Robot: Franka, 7 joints.
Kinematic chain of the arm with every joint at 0, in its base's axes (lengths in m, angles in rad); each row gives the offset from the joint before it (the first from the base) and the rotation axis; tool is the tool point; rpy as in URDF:
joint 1: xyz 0 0 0.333 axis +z
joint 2: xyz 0 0 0 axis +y
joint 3: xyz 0 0 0.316 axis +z
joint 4: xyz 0.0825 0 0 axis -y
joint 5: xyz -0.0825 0 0.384 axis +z
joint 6: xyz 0 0 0 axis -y
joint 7: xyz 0.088 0 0 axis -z
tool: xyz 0 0 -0.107 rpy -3.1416 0 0
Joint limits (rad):
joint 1: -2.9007..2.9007
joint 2: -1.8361..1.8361
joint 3: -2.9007..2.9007
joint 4: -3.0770..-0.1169
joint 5: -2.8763..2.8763
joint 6: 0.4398..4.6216
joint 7: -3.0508..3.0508
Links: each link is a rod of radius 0.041 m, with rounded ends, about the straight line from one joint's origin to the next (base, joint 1, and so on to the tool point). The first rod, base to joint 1, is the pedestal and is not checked.
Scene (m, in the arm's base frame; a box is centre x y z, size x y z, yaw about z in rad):
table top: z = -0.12
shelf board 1: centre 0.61 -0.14 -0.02 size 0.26 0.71 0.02 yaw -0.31
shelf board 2: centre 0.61 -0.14 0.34 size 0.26 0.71 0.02 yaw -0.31
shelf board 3: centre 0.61 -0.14 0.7 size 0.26 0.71 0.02 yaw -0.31
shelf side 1: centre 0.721 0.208 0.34 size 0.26 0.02 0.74 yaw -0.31
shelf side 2: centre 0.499 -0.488 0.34 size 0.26 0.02 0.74 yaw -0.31
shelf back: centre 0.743 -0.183 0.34 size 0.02 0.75 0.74 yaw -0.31
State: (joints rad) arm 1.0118 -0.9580 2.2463 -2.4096 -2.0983 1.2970 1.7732
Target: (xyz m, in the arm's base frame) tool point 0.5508 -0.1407 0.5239
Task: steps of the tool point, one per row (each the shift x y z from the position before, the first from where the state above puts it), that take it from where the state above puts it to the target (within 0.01 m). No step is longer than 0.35 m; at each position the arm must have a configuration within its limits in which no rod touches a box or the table.
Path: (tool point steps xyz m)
1: 0.0408 0.2051 0.1381
2: 0.1763 0.1725 0.1218
3: 0.2736 0.0607 0.0860
4: 0.2884 -0.0955 0.0383
5: 0.2059 -0.2392 -0.0115
6: 0.0490 -0.3151 -0.0534

